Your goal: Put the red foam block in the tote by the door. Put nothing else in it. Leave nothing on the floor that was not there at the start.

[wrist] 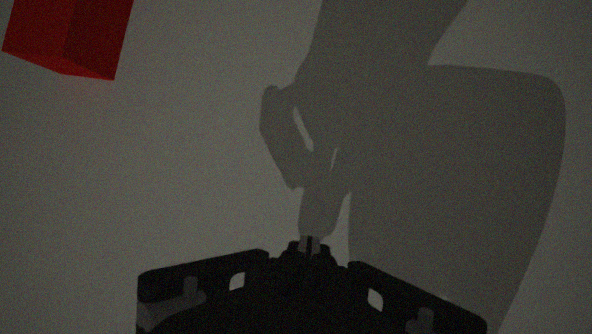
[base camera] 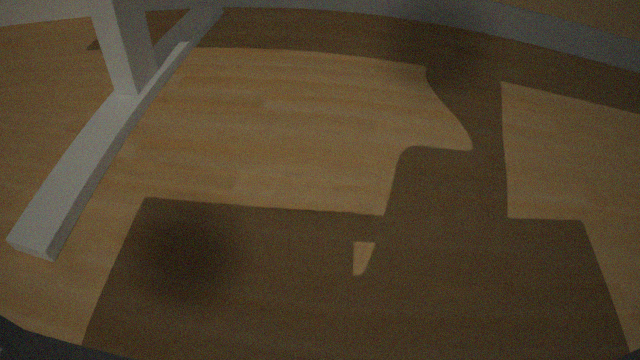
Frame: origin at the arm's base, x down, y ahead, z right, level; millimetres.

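Seen in the pictures: gripper, fingertip midpoint: (wrist: pixel 308 249).
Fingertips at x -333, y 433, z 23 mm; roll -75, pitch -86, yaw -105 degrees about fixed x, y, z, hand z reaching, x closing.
Observation:
Pixels of each thing's middle, then the offset from my fingertips to it. "spot": a spot on its surface instead. Level surfaces: height alone.
- red block, body centre: (wrist: pixel 74 14) dx -14, dy +179, dz -196 mm
- plain grey surface, its level: dx +9 mm
- upright leg, surface spot: (base camera: pixel 117 55) spot: dx +624, dy +141, dz -360 mm
- wooden floor, its level: dx +729 mm
- grey band, surface spot: (base camera: pixel 565 40) spot: dx +693, dy +517, dz +606 mm
A red block (wrist: pixel 70 35), cut off by the picture's edge, shows at the top left of the wrist view on a plain grey surface (wrist: pixel 175 165). My gripper (wrist: pixel 308 249) is shut and empty, at the bottom middle of the wrist view. Its fingertips are to the right of the block and below it in the picture, well apart from it. The shadow of the gripper meets the fingertips in the picture; whether they touch the surface I cannot tell. The tote does not show in either view.
In the base camera view a light grey foot bar (base camera: pixel 80 170) with an upright leg (base camera: pixel 117 55) stands on the wooden floor (base camera: pixel 280 125) at the left. A grey band (base camera: pixel 565 40) crosses the top. Dark shadows lie over the floor in front and at the right.

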